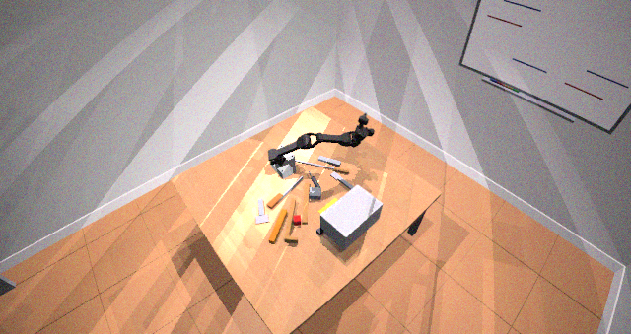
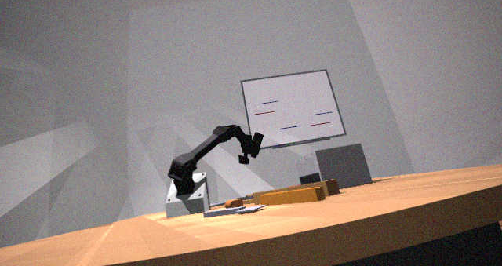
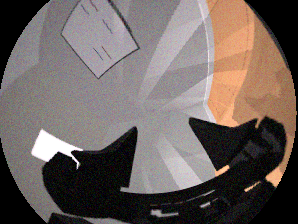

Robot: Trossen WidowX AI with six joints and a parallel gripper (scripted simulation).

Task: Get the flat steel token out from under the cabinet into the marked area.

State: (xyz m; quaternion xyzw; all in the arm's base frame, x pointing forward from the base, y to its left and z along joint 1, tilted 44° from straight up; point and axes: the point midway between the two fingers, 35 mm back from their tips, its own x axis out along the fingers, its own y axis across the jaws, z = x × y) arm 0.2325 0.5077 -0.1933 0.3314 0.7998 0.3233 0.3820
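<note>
My gripper tip is 10 cm short of the grey block, 48 cm to the left of it and 31 cm above it. The rest, counted from my gripper tip: thin wooden stick: 11 cm ahead, 57 cm to the right, 32 cm below; red block: 19 cm ahead, 69 cm to the right, 30 cm below; grey bar: 8 cm behind, 23 cm to the right, 31 cm below.
</note>
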